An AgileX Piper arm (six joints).
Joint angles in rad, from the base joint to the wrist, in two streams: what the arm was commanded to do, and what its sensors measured. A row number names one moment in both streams.
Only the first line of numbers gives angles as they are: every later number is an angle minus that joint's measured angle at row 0.
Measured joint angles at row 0:
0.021 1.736 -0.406 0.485 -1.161 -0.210
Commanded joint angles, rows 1 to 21:
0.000 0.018 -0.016 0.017 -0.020 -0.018
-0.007 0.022 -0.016 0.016 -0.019 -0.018
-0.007 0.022 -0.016 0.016 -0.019 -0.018
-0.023 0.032 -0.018 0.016 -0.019 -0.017
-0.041 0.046 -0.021 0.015 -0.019 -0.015
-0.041 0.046 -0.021 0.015 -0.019 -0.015
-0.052 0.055 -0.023 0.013 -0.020 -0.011
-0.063 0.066 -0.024 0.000 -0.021 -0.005
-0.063 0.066 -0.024 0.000 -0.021 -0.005
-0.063 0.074 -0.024 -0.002 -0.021 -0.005
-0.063 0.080 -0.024 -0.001 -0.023 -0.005
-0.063 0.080 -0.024 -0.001 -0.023 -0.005
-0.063 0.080 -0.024 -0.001 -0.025 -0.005
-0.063 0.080 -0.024 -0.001 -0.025 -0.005
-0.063 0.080 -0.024 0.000 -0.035 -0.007
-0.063 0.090 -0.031 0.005 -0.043 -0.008
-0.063 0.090 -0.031 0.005 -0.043 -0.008
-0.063 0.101 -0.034 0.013 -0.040 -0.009
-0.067 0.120 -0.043 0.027 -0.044 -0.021
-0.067 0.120 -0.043 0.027 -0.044 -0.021
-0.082 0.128 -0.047 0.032 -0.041 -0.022
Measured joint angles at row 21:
-0.059 0.117 -0.032 0.010 -0.026 -0.012
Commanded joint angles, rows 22 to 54:
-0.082 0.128 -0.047 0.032 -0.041 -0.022
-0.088 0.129 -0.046 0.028 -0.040 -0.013
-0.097 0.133 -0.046 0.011 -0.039 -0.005
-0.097 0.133 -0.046 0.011 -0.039 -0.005
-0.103 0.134 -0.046 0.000 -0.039 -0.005
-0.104 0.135 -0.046 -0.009 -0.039 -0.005
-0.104 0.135 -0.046 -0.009 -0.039 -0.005
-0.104 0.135 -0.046 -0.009 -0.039 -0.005
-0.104 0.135 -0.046 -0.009 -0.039 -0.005
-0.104 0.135 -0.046 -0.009 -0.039 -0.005
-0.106 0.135 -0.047 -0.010 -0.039 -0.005
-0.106 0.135 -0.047 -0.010 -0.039 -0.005
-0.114 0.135 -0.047 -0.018 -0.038 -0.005
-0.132 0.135 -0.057 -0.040 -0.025 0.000
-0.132 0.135 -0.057 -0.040 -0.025 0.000
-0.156 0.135 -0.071 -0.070 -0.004 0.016
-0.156 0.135 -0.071 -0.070 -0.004 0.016
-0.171 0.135 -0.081 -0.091 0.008 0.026
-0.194 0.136 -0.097 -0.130 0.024 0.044
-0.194 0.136 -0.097 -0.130 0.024 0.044
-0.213 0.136 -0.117 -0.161 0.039 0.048
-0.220 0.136 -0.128 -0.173 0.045 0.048
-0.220 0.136 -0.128 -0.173 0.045 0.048
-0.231 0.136 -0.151 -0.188 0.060 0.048
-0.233 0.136 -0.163 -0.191 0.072 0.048
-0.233 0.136 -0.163 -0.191 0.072 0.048
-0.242 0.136 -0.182 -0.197 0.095 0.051
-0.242 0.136 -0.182 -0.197 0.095 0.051
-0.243 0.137 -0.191 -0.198 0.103 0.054
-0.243 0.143 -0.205 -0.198 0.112 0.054
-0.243 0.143 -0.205 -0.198 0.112 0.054
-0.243 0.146 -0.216 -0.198 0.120 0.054
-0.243 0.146 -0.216 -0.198 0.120 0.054
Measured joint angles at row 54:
-0.236 0.143 -0.194 -0.184 0.111 0.049
